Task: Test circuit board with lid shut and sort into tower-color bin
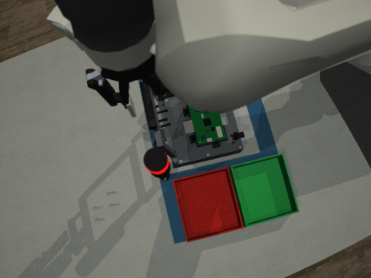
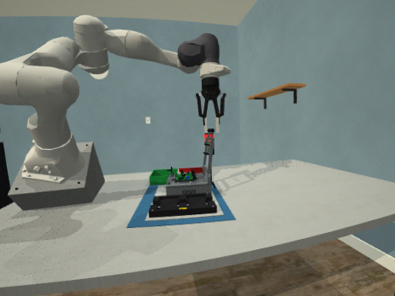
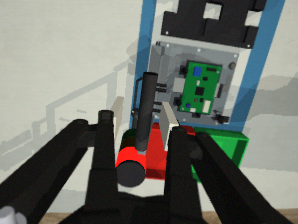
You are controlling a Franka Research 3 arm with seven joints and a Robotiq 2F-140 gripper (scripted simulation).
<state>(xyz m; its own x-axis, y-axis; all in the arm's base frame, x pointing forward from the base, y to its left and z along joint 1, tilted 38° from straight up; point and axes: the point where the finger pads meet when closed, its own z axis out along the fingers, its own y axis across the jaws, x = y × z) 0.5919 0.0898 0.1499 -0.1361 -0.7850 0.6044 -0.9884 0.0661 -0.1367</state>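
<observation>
The green circuit board is 220 mm below my hand, 130 mm behind it and 20 mm to the left of it. The rest, counted from my hand: latch hook 200 mm below, 180 mm behind, 80 mm to the left; then clear lid 110 mm below, 20 mm behind; then tester plate 220 mm below, 120 mm behind, 20 mm to the left.
</observation>
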